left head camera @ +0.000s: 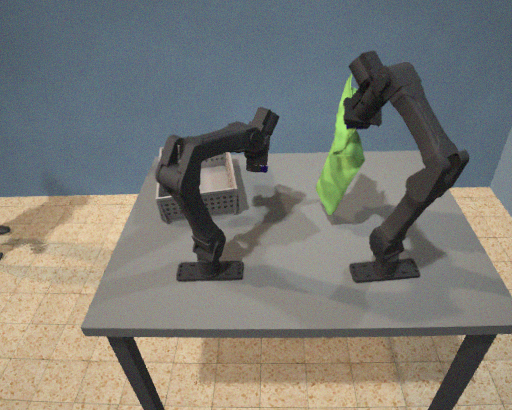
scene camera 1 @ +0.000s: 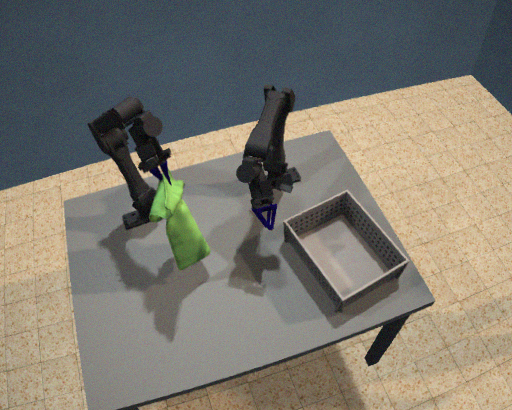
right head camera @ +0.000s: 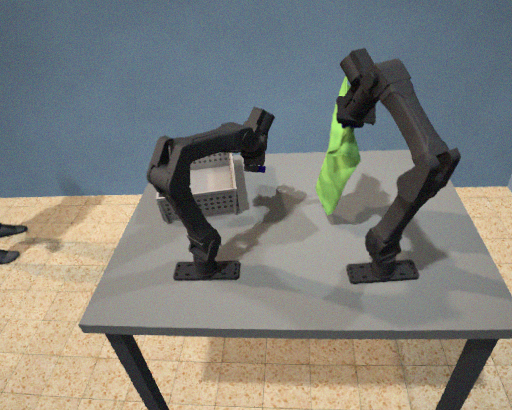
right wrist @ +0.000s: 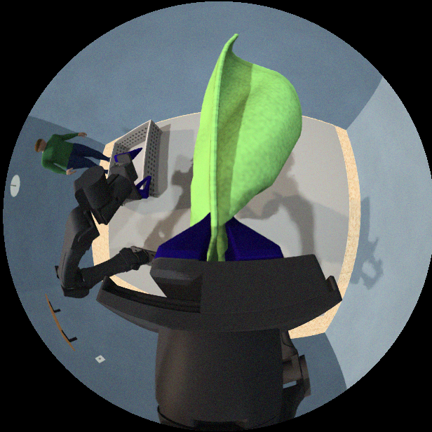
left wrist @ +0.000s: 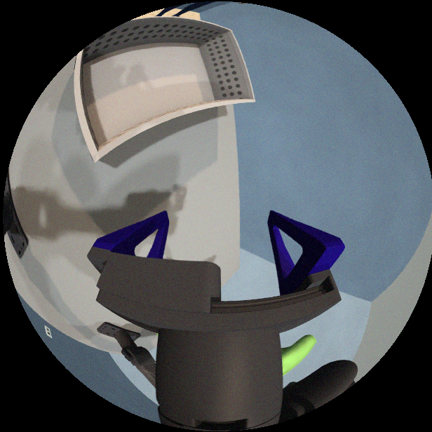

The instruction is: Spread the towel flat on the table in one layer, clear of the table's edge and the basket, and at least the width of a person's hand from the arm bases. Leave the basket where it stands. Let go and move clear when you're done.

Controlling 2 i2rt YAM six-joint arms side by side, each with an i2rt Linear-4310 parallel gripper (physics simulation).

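The green towel (left head camera: pixel 342 162) (right head camera: pixel 340 162) (scene camera 1: pixel 185 232) (right wrist: pixel 250 120) hangs bunched and folded in the air above the table. My right gripper (scene camera 1: pixel 167 181) (right wrist: pixel 218 215) is shut on its upper part, and folds of cloth stand out past the fingertips in the right wrist view. My left gripper (left wrist: pixel 218 216) (scene camera 1: pixel 270 220) is open and empty, in the air between the towel and the basket. A bit of the towel (left wrist: pixel 298 354) shows behind the left gripper's body in the left wrist view. The grey basket (scene camera 1: pixel 315 265) (left head camera: pixel 220 201) (right head camera: pixel 220 201) (left wrist: pixel 150 122) (right wrist: pixel 154 165) stands upright and empty on the table.
The grey table (left head camera: pixel 280 305) (right head camera: pixel 280 305) (scene camera 1: pixel 240 340) carries both arm bases. The left arm base (left head camera: pixel 190 271) (right head camera: pixel 185 270) and the right arm base (left head camera: pixel 360 272) (right head camera: pixel 357 273) stand toward the bottom of the head views. A person (right wrist: pixel 60 152) stands beyond the basket's side of the table.
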